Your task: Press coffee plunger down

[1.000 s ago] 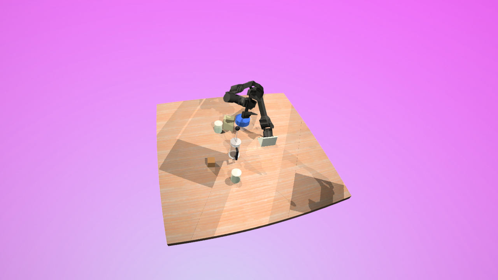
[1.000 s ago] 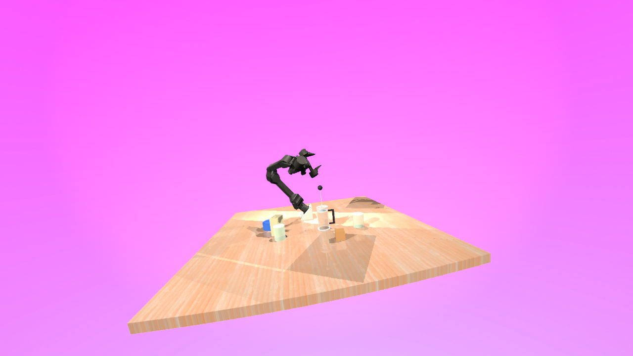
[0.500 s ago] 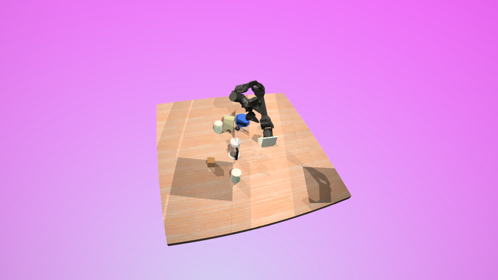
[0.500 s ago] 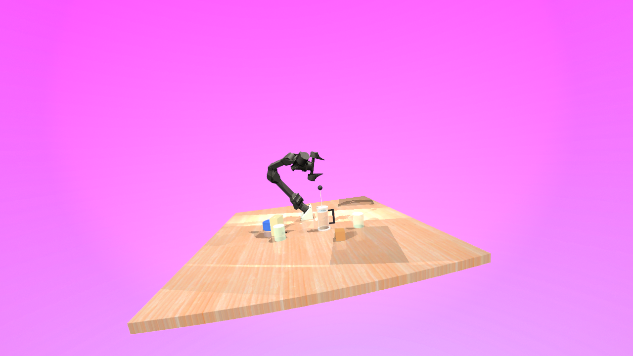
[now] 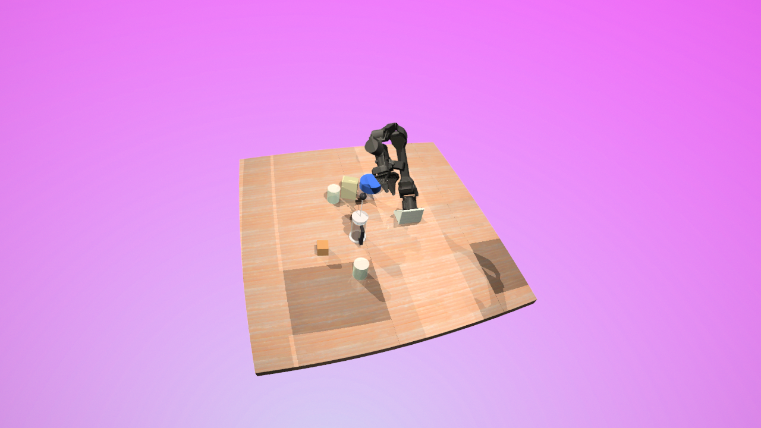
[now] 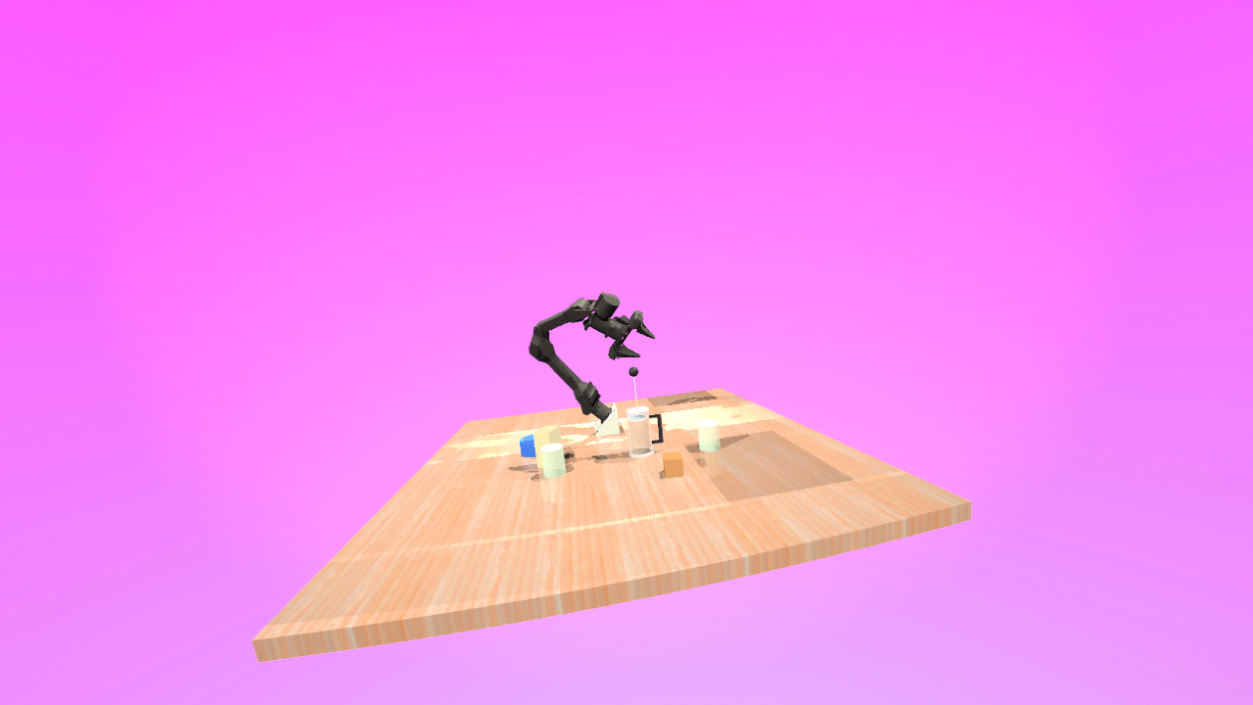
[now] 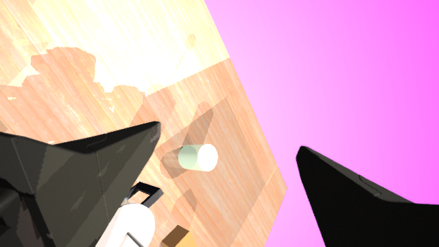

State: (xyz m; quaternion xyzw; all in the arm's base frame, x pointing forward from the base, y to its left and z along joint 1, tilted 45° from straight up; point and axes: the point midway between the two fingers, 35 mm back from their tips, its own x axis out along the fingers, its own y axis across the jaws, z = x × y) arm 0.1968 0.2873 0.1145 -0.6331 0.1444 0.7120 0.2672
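Now: the coffee press 9 cm ahead of my gripper tip, 5 cm to the right of it and 19 cm below it. From my gripper tip the other things lie so: orange cube: 27 cm ahead, 1 cm to the right, 30 cm below; then cream box: 7 cm ahead, 35 cm to the right, 27 cm below.
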